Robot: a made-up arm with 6 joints.
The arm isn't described. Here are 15 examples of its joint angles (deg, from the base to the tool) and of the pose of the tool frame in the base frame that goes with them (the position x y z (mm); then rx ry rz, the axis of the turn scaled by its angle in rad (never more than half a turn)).
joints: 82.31 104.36 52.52 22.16 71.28 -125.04
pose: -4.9 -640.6 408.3 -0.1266 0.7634 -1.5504
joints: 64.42 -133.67 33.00 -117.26 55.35 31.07
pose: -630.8 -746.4 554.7 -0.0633 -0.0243 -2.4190
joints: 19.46 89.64 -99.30 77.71 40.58 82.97
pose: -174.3 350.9 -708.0 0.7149 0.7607 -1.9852
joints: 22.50 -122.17 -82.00 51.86 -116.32 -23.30
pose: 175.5 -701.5 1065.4 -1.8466 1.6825 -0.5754
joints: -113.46 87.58 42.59 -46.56 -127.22 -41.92
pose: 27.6 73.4 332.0 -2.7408 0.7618 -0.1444
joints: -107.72 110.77 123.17 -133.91 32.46 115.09
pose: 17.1 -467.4 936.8 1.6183 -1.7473 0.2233
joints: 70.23 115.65 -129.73 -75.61 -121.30 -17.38
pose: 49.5 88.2 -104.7 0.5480 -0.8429 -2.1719
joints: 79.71 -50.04 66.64 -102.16 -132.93 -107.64
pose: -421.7 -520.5 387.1 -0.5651 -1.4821 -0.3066
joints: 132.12 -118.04 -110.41 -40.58 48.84 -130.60
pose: 355.4 508.1 1121.2 0.4164 -0.5381 1.1129
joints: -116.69 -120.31 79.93 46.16 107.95 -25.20
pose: -5.7 319.8 490.6 -0.2417 -2.9008 0.9829
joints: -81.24 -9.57 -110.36 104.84 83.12 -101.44
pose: 870.2 144.0 238.9 1.7145 -0.4804 1.7236
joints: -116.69 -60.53 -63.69 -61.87 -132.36 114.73
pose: 324.6 242.6 67.5 0.7611 -1.3669 -2.4862
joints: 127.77 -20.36 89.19 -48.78 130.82 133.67
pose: -525.4 -160.6 -611.5 -0.2129 1.9262 2.0853
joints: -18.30 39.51 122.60 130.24 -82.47 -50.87
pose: -337.1 744.6 -254.2 2.1064 1.7980 -0.1125
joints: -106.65 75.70 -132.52 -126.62 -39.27 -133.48
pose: 65.1 -786.8 -78.6 -1.0468 0.5313 -0.4808
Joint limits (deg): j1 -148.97..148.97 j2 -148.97..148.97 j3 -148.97..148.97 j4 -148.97..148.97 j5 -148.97..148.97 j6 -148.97..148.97
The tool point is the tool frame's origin. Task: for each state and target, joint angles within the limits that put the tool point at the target. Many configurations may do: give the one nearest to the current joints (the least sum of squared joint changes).
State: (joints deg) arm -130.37 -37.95 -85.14 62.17 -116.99 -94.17
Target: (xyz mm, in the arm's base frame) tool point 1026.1 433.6 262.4
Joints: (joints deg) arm -90.19 -57.79 -103.72 65.65 -110.17 -88.34
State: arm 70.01 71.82 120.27 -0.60 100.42 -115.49
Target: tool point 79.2 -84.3 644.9
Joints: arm 71.46 81.14 129.18 10.44 93.17 -118.89
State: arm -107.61 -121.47 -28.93 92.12 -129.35 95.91
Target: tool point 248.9 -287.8 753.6
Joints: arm -68.16 -132.07 -32.21 100.96 -148.97 105.80
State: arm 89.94 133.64 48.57 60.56 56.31 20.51
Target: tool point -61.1 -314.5 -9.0
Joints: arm 110.08 102.09 24.07 71.60 93.24 3.80
